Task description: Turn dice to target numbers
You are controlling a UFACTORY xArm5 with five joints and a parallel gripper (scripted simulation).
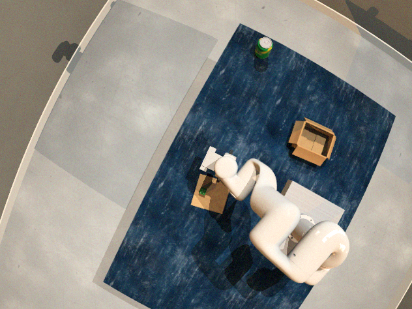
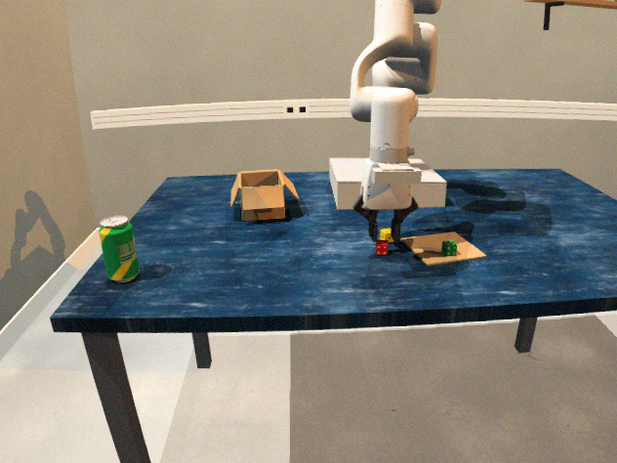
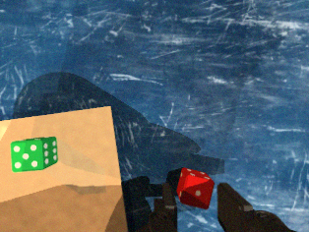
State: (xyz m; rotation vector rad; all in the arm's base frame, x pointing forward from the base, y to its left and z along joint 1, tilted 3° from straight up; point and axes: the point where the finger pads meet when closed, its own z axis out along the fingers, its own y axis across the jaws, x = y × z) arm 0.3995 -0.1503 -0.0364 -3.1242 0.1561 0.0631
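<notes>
Right now the red die is 1 cm to the right of my hand and 4 cm below it. Round my hand: mat (1 cm ahead, 13 cm to the left, 5 cm below); then yellow die (6 cm behind, 3 cm to the left, 4 cm below); then green die (5 cm ahead, 13 cm to the left, 3 cm below).
</notes>
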